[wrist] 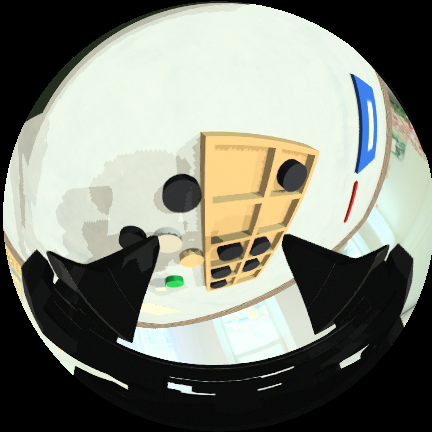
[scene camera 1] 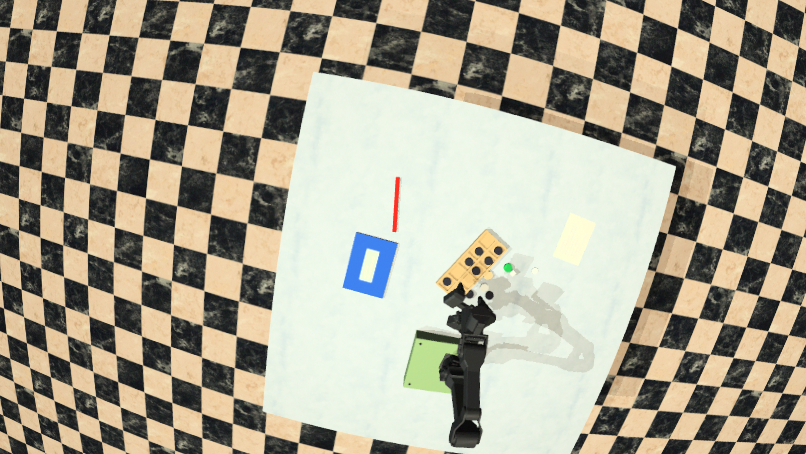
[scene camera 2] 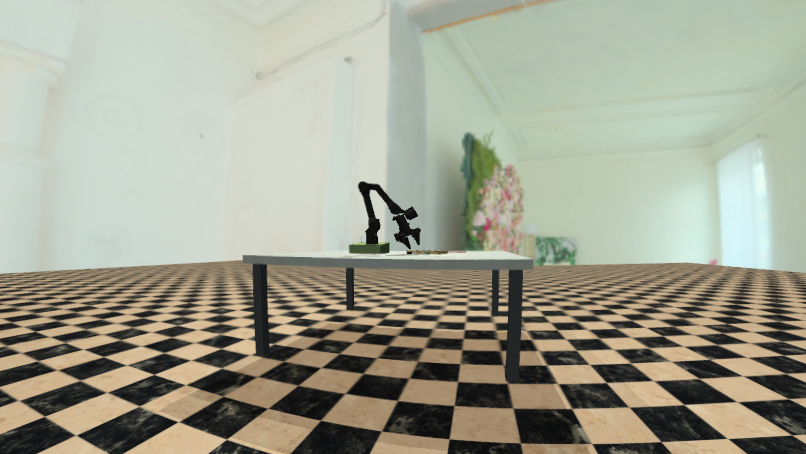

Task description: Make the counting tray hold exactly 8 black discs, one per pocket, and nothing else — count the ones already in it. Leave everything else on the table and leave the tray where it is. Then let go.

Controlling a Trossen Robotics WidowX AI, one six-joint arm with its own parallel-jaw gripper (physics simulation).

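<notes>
The tan counting tray lies on the table with two columns of pockets. Several pockets hold a black disc each, one of them the corner disc. In the wrist view, the near left pocket and both pockets of the second row are empty. A loose black disc lies close outside the tray's long side. Another loose black disc lies farther out, partly behind a finger in the wrist view. My gripper is open and empty, above the tray's edge area.
A cream disc, a tan disc and a green disc lie beside the tray. A blue frame, red bar and pale yellow sheet lie farther away.
</notes>
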